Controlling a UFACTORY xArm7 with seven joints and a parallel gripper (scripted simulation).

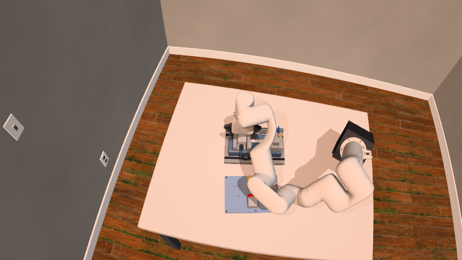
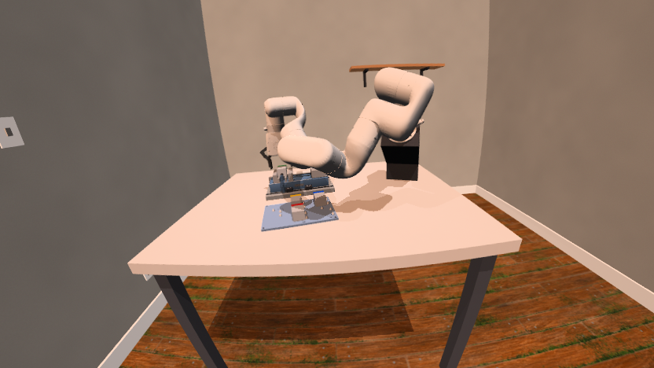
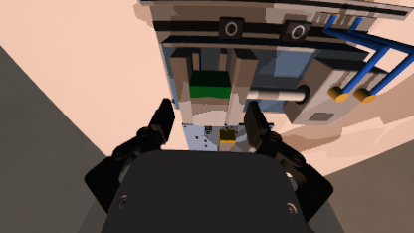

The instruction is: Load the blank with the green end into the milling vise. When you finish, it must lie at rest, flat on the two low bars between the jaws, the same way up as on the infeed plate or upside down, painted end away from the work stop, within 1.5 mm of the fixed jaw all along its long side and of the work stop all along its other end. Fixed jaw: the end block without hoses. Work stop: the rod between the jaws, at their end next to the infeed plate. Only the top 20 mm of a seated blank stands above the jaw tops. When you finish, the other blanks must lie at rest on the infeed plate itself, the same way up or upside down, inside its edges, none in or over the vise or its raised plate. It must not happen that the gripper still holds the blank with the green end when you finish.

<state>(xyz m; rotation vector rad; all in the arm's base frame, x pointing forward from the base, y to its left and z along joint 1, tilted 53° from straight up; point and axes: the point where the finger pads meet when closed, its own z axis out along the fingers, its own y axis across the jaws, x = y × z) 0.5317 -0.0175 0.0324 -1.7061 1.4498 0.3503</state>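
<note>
The green-ended blank is 3 cm below my hand. Also, from my hand: blue-ended blank 20 cm behind, 15 cm to the left, 10 cm below; rod 8 cm behind, 3 cm to the right, 5 cm below; yellow-ended blank 11 cm behind, 18 cm to the left, 10 cm below.
</note>
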